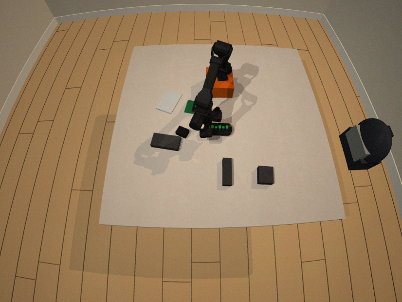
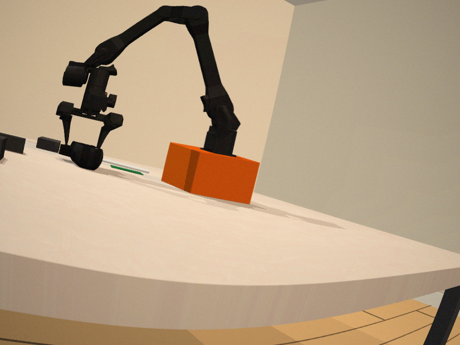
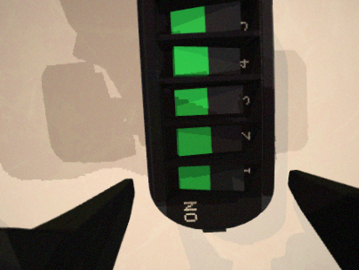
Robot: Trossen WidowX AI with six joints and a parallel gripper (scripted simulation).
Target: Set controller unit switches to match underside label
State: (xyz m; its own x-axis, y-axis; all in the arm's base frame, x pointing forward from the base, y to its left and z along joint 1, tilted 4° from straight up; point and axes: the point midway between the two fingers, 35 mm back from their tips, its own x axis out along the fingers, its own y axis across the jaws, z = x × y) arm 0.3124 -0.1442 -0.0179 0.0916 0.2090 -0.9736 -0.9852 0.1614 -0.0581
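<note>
My gripper tip is 140 mm to the left of the black cube, 20 mm above it and 10 mm past it. From my gripper tip the other things lie so: black bar 250 mm ahead, 60 mm to the left, 20 mm below; flat grey box 240 mm to the right, 30 mm ahead, 20 mm below; green card 180 mm behind, 70 mm to the right, 30 mm below.
</note>
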